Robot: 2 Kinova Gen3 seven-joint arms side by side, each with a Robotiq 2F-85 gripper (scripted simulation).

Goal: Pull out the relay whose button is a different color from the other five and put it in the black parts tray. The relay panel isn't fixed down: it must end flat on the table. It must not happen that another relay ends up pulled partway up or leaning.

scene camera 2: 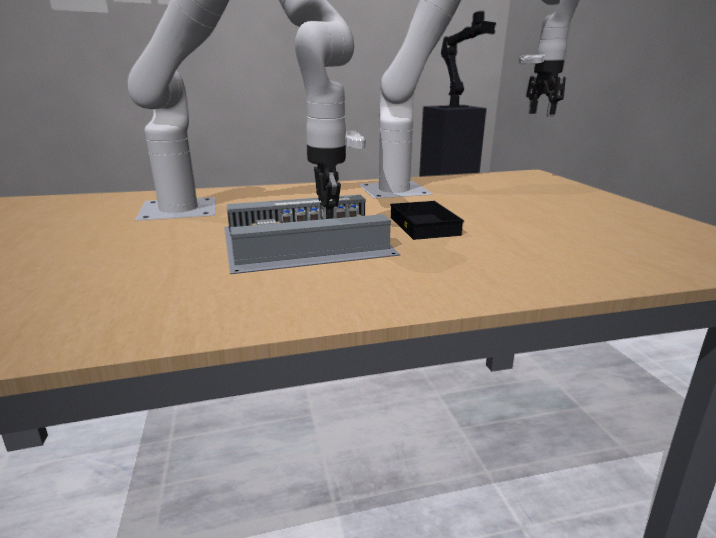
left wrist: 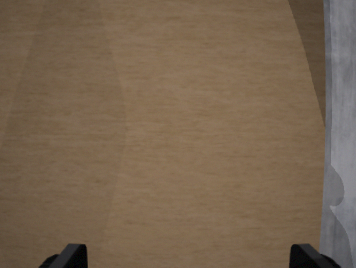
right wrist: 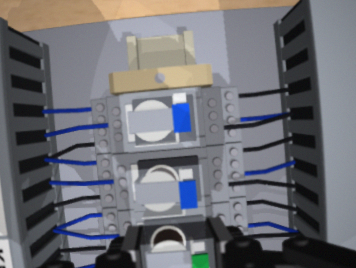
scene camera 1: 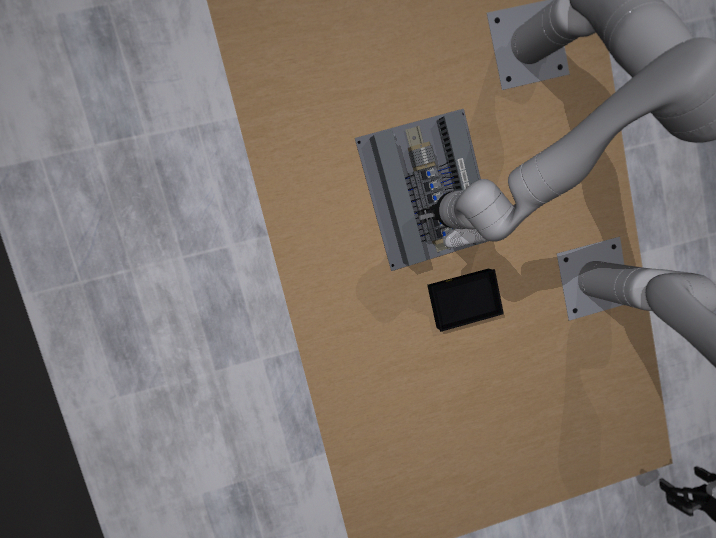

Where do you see a relay panel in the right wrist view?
297,56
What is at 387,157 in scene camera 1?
A relay panel.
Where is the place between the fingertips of the right gripper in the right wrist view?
175,241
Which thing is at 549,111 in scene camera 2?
The left gripper.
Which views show the black parts tray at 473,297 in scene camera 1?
Scene camera 2 and scene camera 1 only.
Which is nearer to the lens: the relay panel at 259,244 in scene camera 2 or the black parts tray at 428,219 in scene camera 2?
The relay panel.
